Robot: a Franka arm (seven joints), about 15 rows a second.
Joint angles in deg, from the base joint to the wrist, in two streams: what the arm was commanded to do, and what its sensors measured. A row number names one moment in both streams.
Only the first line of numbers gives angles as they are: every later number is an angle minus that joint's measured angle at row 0.
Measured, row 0: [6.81, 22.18, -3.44, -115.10, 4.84, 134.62, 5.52]
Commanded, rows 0 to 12: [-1.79, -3.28, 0.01, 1.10, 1.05, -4.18, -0.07]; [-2.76, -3.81, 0.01, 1.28, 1.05, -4.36, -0.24]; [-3.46, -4.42, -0.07, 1.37, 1.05, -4.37, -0.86]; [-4.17, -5.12, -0.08, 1.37, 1.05, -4.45, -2.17]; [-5.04, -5.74, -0.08, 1.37, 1.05, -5.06, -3.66]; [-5.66, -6.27, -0.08, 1.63, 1.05, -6.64, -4.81]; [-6.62, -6.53, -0.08, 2.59, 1.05, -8.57, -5.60]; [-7.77, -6.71, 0.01, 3.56, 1.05, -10.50, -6.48]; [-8.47, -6.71, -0.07, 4.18, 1.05, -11.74, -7.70]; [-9.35, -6.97, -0.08, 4.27, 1.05, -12.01, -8.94]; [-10.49, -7.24, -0.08, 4.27, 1.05, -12.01, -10.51]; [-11.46, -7.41, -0.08, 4.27, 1.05, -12.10, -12.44]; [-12.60, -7.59, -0.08, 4.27, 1.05, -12.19, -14.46]
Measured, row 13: [-10.01, -6.14, -0.82, 4.82, 0.01, -11.38, -10.47]
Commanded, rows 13 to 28: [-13.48, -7.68, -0.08, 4.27, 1.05, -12.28, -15.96]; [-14.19, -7.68, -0.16, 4.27, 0.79, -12.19, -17.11]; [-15.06, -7.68, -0.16, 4.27, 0.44, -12.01, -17.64]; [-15.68, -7.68, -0.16, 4.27, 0.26, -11.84, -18.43]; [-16.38, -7.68, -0.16, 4.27, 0.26, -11.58, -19.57]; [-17.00, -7.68, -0.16, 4.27, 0.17, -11.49, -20.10]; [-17.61, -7.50, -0.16, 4.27, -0.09, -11.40, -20.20]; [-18.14, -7.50, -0.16, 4.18, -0.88, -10.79, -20.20]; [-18.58, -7.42, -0.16, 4.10, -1.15, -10.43, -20.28]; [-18.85, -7.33, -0.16, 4.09, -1.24, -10.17, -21.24]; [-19.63, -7.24, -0.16, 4.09, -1.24, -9.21, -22.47]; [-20.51, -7.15, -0.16, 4.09, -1.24, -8.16, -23.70]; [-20.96, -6.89, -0.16, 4.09, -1.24, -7.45, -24.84]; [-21.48, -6.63, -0.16, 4.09, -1.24, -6.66, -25.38]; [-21.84, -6.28, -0.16, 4.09, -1.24, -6.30, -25.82]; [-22.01, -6.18, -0.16, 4.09, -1.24, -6.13, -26.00]
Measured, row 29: [-20.70, -6.14, -1.00, 4.76, -0.53, -7.27, -24.84]
